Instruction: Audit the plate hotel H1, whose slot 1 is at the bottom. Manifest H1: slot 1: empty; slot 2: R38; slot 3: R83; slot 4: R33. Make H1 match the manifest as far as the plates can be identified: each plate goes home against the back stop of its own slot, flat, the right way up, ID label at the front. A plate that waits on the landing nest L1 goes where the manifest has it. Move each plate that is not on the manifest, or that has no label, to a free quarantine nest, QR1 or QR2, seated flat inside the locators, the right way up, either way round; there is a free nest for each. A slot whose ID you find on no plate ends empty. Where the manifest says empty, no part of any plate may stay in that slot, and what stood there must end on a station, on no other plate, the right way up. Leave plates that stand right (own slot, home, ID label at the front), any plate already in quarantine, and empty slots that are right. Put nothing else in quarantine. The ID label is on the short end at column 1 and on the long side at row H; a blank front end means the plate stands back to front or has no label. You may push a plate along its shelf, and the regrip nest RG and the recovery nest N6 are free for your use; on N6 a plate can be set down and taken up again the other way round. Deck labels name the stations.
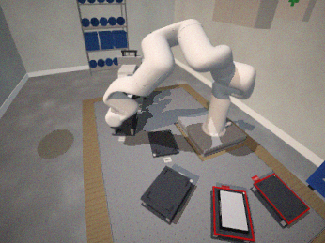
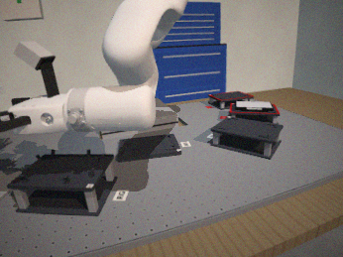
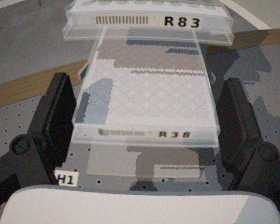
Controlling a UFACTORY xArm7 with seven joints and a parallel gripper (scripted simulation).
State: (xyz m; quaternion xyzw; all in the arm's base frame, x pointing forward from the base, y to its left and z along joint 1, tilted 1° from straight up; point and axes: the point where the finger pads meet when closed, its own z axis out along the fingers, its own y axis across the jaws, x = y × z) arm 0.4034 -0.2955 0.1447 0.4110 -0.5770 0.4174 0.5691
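Right now the white well plate is 20 mm behind my hand, 50 mm to the right of it and 20 mm below it. From my hand the other things lie so: deck label H1: 80 mm ahead, 60 mm to the right, 180 mm below; then raised regrip nest RG: 30 mm ahead, 100 mm to the left, 120 mm below; then plate labelled R83: 30 mm behind, 80 mm to the right, 40 mm above.
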